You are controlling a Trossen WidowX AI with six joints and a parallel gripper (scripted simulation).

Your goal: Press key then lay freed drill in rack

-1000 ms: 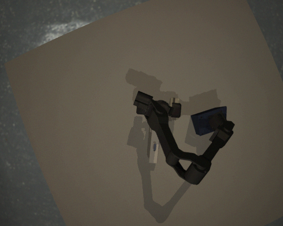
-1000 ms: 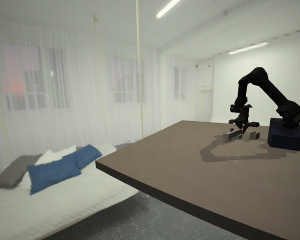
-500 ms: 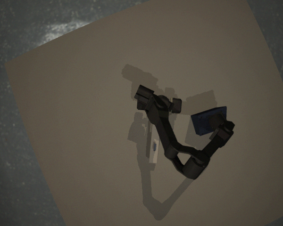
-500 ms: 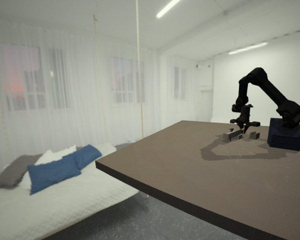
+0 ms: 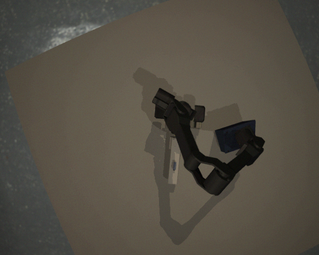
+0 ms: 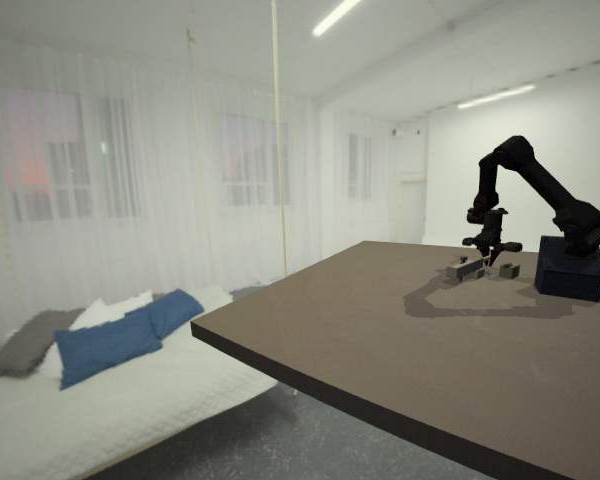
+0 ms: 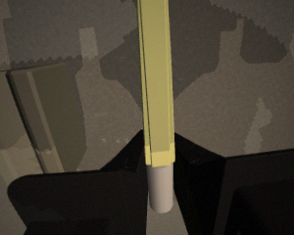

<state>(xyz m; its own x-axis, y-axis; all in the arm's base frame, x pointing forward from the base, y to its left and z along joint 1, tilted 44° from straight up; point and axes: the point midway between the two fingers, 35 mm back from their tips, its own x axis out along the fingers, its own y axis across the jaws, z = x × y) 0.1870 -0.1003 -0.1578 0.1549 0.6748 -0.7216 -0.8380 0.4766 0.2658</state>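
Right now the drill is 20 mm ahead of my gripper tip, 30 mm to the left of it and 30 mm above it. The rest, counted from my gripper tip: rack (50 mm behind, 50 mm to the left); block (100 mm ahead, 150 mm to the left, 20 mm above); blue key (110 mm ahead, 180 mm to the left, 30 mm above).
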